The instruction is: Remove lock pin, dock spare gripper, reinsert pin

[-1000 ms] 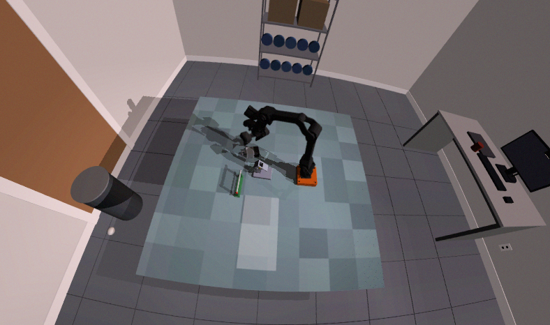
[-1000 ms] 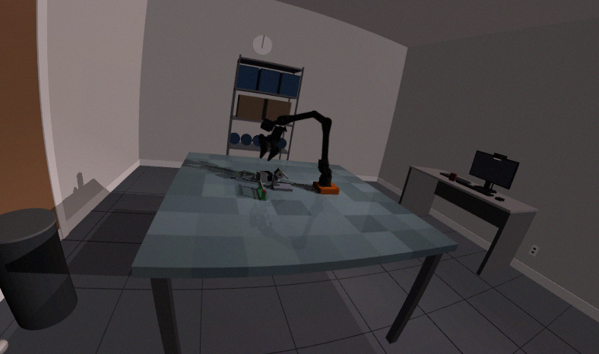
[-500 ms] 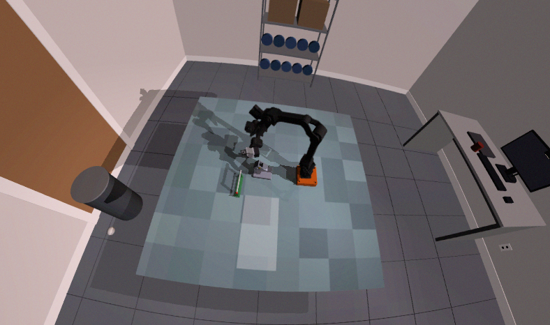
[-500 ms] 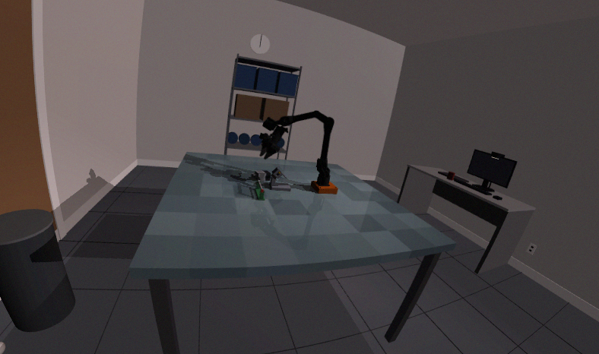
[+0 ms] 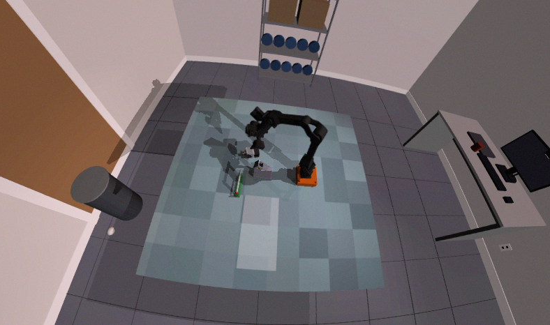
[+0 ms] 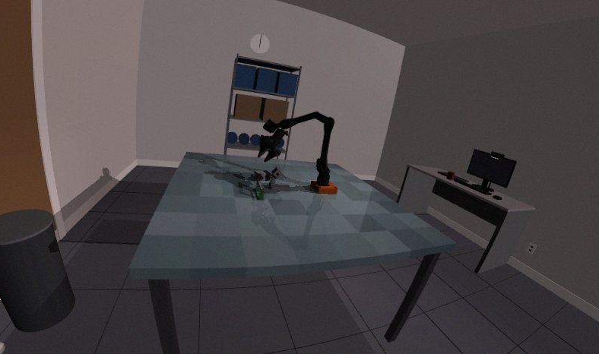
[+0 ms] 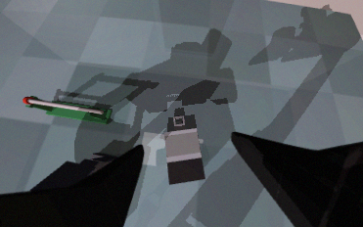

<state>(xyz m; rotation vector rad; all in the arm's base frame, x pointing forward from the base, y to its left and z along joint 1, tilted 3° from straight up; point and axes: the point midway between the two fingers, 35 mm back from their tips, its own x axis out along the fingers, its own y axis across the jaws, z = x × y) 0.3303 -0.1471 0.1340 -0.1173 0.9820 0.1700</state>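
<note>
Right now my gripper tip is 100 mm above the spare gripper. Round my gripper tip: green bracket (230 mm to the left, 100 mm below, 50 mm ahead); then grey mount (140 mm to the left, 70 mm below, 70 mm behind).
</note>
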